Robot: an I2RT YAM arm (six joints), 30 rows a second.
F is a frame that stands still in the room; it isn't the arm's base.
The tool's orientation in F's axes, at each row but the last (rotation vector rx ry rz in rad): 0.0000 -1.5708 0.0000; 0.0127 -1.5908 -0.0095; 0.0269 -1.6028 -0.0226; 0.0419 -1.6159 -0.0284; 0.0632 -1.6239 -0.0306; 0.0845 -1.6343 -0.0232; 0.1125 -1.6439 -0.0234; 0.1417 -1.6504 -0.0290; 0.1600 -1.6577 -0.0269; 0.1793 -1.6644 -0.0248; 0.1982 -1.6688 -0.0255
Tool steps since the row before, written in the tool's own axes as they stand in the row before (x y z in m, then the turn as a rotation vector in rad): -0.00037 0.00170 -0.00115 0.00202 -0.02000 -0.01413; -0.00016 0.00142 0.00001 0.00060 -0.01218 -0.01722; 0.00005 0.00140 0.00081 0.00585 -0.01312 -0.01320; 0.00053 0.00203 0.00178 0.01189 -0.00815 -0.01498; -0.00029 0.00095 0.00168 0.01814 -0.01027 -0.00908; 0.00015 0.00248 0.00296 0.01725 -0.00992 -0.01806; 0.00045 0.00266 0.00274 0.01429 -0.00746 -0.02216; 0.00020 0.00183 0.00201 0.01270 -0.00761 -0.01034; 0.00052 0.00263 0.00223 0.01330 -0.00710 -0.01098; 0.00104 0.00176 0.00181 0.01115 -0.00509 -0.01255; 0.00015 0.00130 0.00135 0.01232 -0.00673 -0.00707
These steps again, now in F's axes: 0.00115 0.00170 -0.00037 0.01413 -0.02000 0.00202; -0.00001 0.00142 -0.00014 0.01723 -0.01215 0.00077; -0.00082 0.00140 0.00007 0.01305 -0.01327 0.00586; -0.00182 0.00199 0.00054 0.01450 -0.00856 0.01219; -0.00168 0.00093 -0.00032 0.00833 -0.01116 0.01797; -0.00306 0.00235 0.00012 0.01733 -0.01042 0.01770; -0.00292 0.00246 0.00046 0.02148 -0.00750 0.01528; -0.00215 0.00166 0.00022 0.00986 -0.00826 0.01268; -0.00249 0.00237 0.00060 0.01040 -0.00778 0.01339; -0.00207 0.00144 0.00106 0.01194 -0.00537 0.01167; -0.00150 0.00112 0.00017 0.00660 -0.00770 0.01201
